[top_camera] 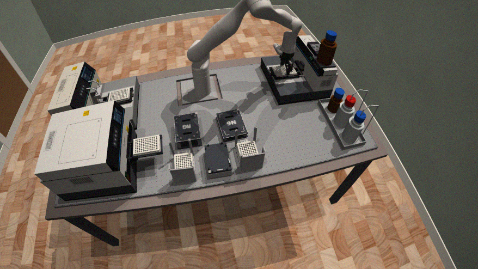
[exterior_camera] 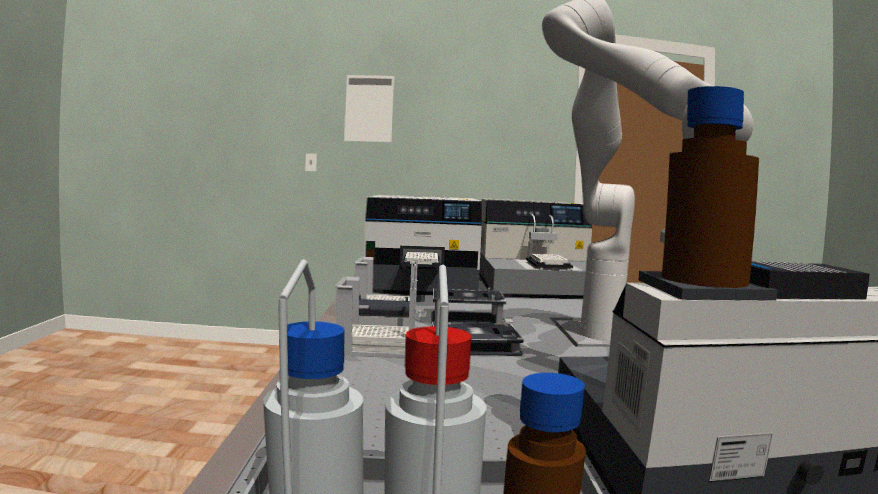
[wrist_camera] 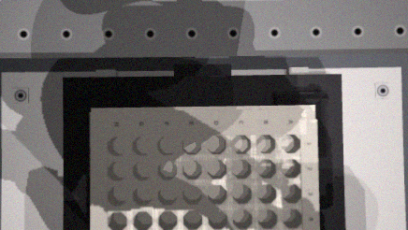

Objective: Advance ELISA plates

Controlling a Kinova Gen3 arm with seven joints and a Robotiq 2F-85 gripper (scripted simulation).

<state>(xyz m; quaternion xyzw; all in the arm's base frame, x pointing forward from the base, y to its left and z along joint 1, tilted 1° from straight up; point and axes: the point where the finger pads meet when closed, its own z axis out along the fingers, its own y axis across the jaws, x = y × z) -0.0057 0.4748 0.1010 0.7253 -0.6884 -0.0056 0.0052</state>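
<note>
Now: hand 20 mm above the dispenser nest. From my hand the other things lie so: recovery nest N6: 290 mm ahead, 350 mm to the right, 70 mm below; then bottle tray: 360 mm ahead, 240 mm to the left, 100 mm below; then brown bottle: 100 mm ahead, 180 mm to the left, 190 mm above.
</note>
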